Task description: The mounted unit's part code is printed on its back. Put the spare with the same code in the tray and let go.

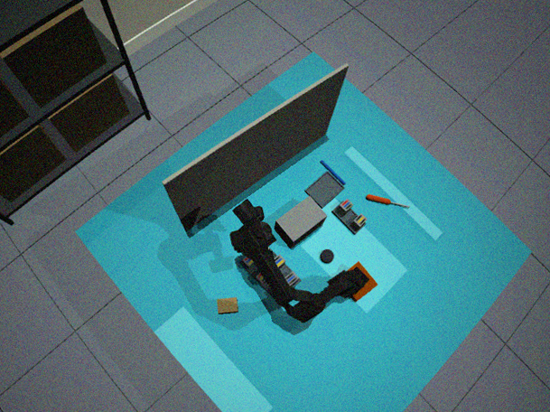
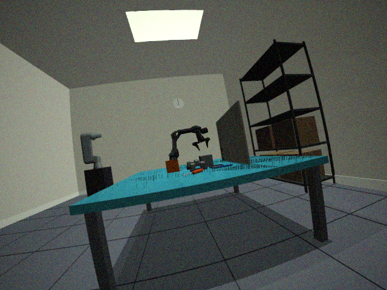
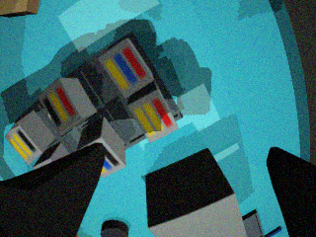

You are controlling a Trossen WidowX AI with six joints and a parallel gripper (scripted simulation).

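My gripper tip is 100 mm past the grey spare, 50 mm to the right of it and 110 mm above it. Round my gripper tip: beige panel 210 mm ahead, 200 mm to the right, 70 mm above; grey tray 370 mm to the right, 150 mm below; brown cardboard box 90 mm behind, 210 mm to the left, 140 mm below.
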